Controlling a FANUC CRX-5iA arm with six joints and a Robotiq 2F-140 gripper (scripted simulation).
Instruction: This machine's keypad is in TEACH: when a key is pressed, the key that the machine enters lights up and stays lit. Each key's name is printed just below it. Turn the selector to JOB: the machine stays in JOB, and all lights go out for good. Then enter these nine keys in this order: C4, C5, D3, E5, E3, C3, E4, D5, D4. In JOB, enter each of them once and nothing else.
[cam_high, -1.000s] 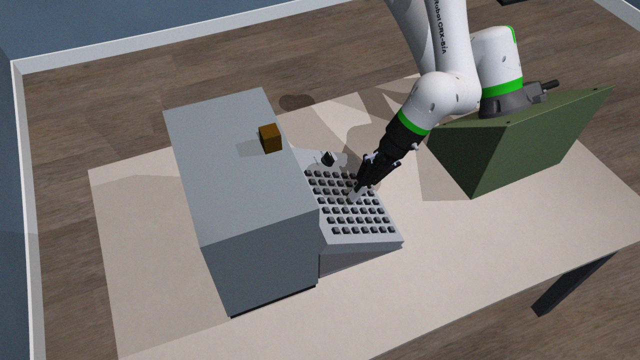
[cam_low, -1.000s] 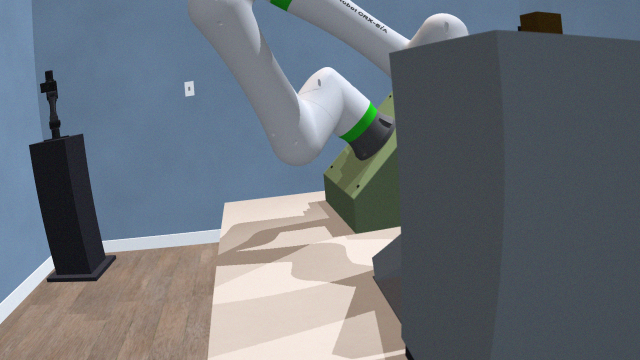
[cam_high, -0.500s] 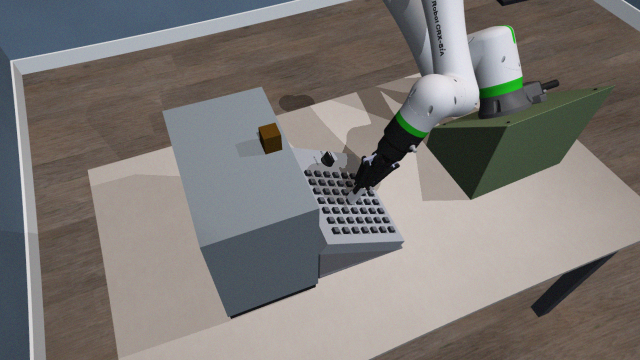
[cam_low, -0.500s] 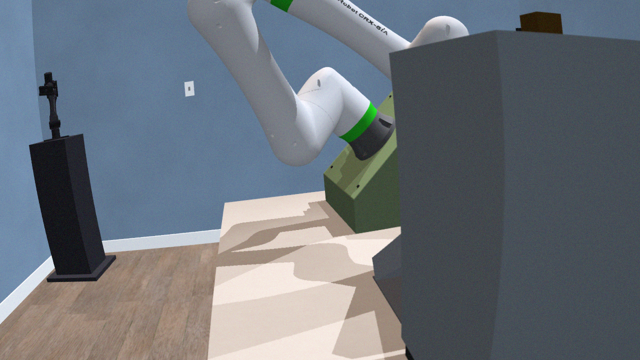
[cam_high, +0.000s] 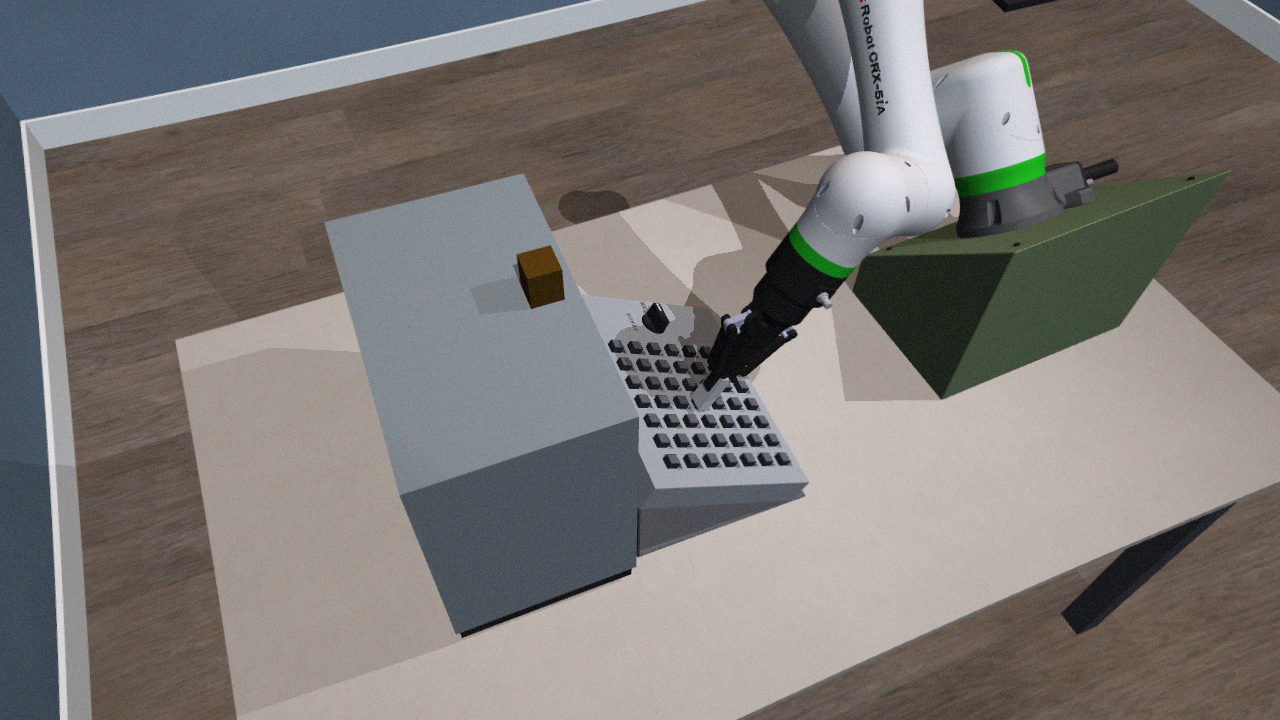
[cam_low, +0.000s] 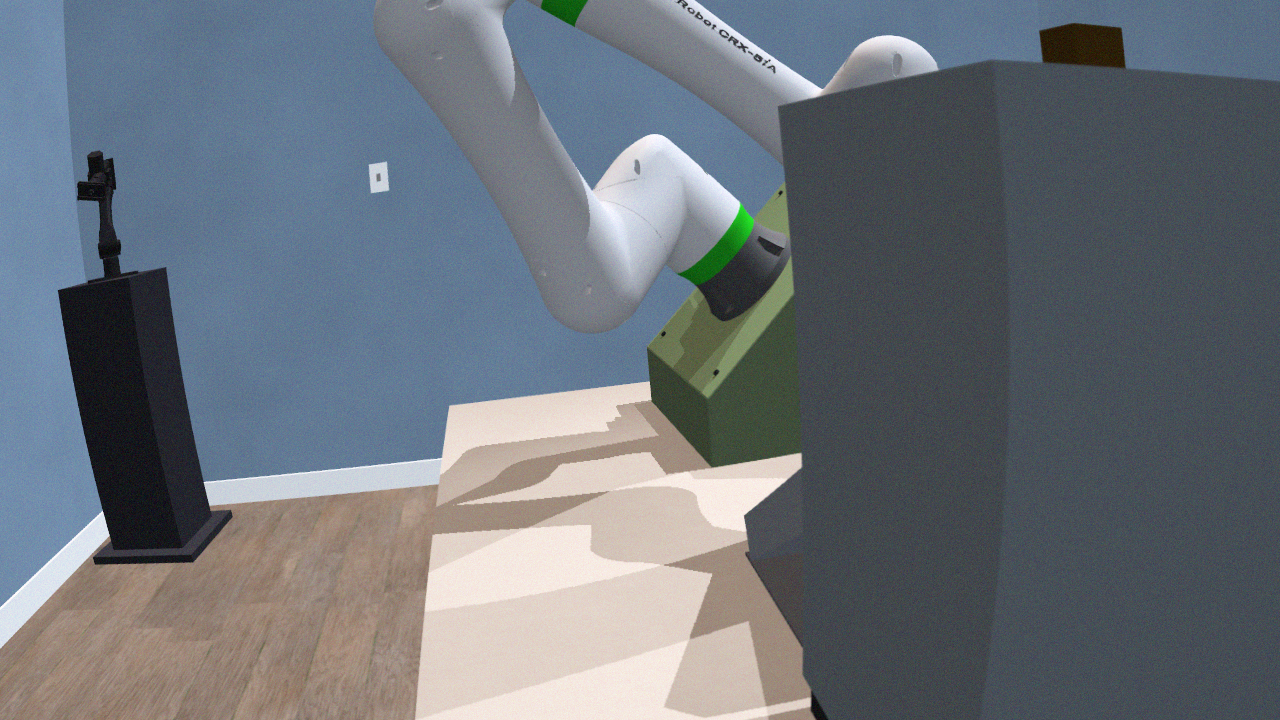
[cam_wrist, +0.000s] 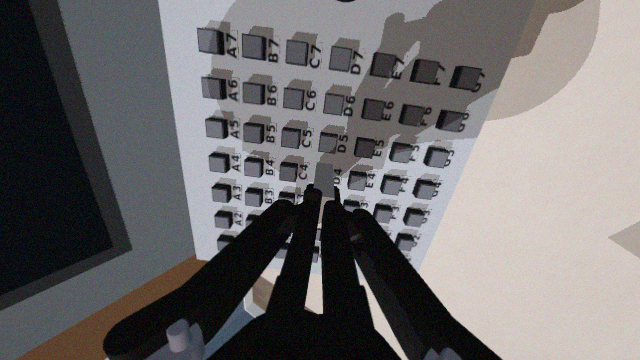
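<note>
My hand is 5 cm short of the C5 key, 3 cm to the left of it and 1 cm above it. The rest, counted from my hand: selector knob 16 cm to the right, 2 cm below, 2 cm ahead.
</note>
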